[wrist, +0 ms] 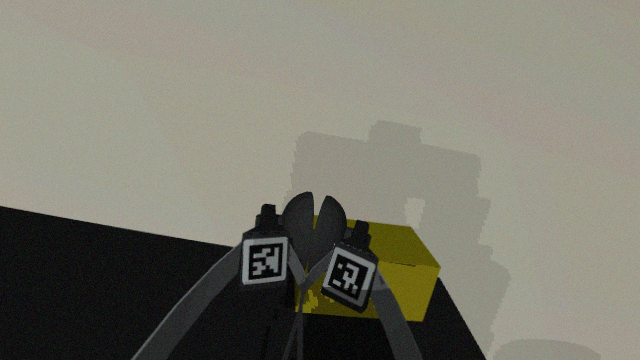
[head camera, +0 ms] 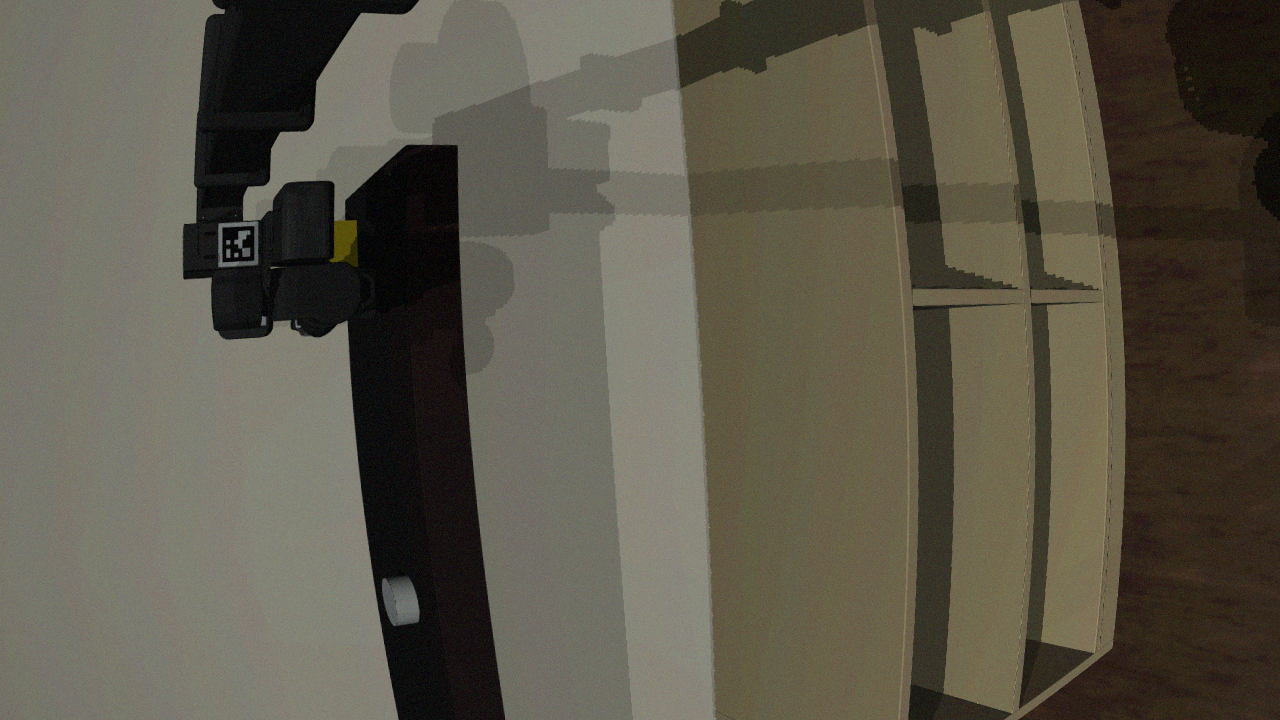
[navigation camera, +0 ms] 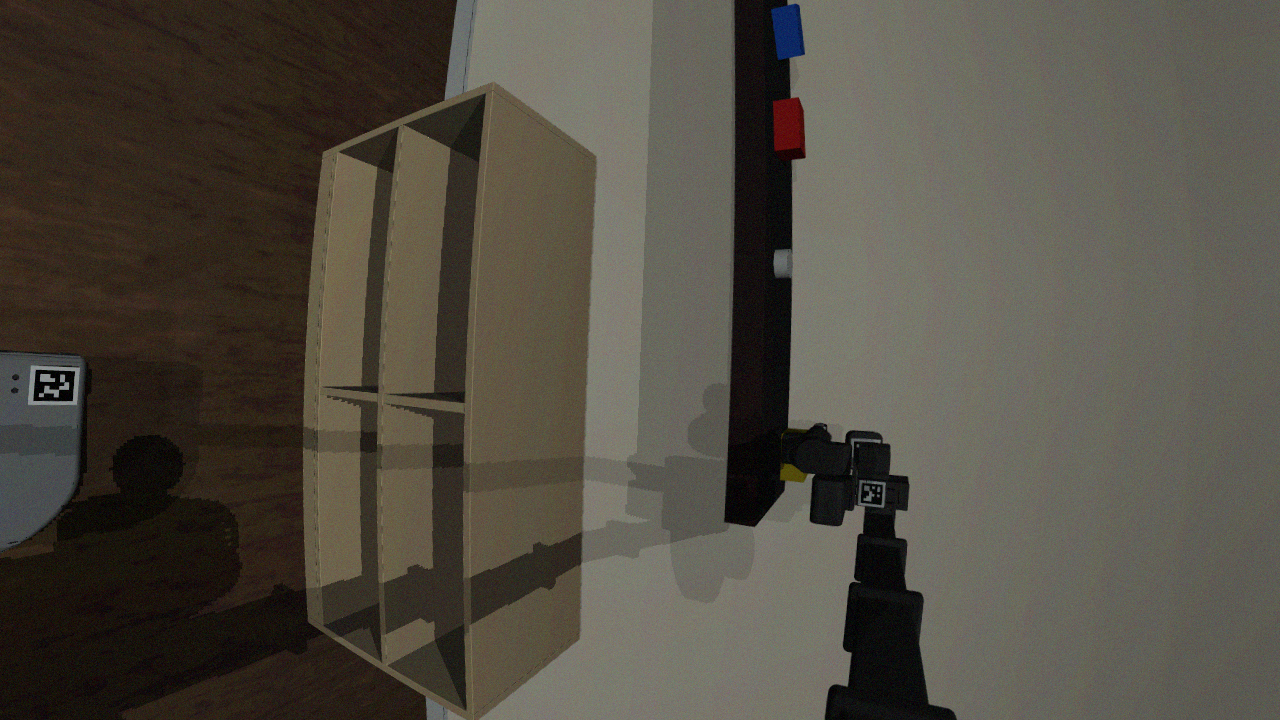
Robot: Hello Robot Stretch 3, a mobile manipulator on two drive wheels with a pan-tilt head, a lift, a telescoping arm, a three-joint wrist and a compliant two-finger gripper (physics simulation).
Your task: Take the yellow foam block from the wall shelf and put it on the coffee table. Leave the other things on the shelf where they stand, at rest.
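Frame: origin at the robot's base, x ahead, y left, z up, level; centimetres.
Seen in the pictures: gripper, between the fingertips: (wrist: pixel 314 219).
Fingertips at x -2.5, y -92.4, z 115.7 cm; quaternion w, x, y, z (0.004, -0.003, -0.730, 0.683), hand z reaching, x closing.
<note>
A point is followed by its place in that frame.
The yellow foam block (head camera: pixel 344 241) @[x -9.0, y -94.2, z 109.9 cm] (navigation camera: pixel 793 471) @[x -9.4, y -94.3, z 110.9 cm] (wrist: pixel 410 292) @[x -9.8, y -94.3, z 110.8 cm] sits at one end of the dark wall shelf (head camera: pixel 443 447) @[x 11.0, y -74.0, z 106.1 cm] (navigation camera: pixel 756 340) @[x 13.2, y -73.9, z 107.4 cm] (wrist: pixel 100 280) @[x 10.7, y -92.9, z 108.4 cm], near the shelf corner. My gripper (head camera: pixel 362 291) (navigation camera: pixel 799 445) @[x -2.5, y -92.4, z 115.7 cm] (wrist: pixel 314 219) @[x -2.5, y -92.4, z 115.7 cm] is shut, with a thin gap between its fingertips and nothing between them. In the wrist view the fingertips are in front of the block's left part and hide some of it; the block's right part shows past the right finger. Whether they touch it I cannot tell. The coffee table does not show.
A white cylinder (head camera: pixel 402 600) @[x 26.5, y -80.2, z 110.0 cm] (navigation camera: pixel 783 263) @[x 26.8, y -80.1, z 110.1 cm], a red block (navigation camera: pixel 788 128) @[x 50.7, y -79.7, z 111.0 cm] and a blue block (navigation camera: pixel 788 32) @[x 71.6, y -81.4, z 111.0 cm] stand farther along the shelf. A beige open cabinet (head camera: pixel 796 402) @[x 11.6, y -79.4, z 61.0 cm] (navigation camera: pixel 532 358) @[x 9.7, y -77.9, z 61.0 cm] stands below it, against the wall. Part of my base (navigation camera: pixel 35 474) @[x -13.9, y -11.4, z 16.0 cm] shows at the left.
</note>
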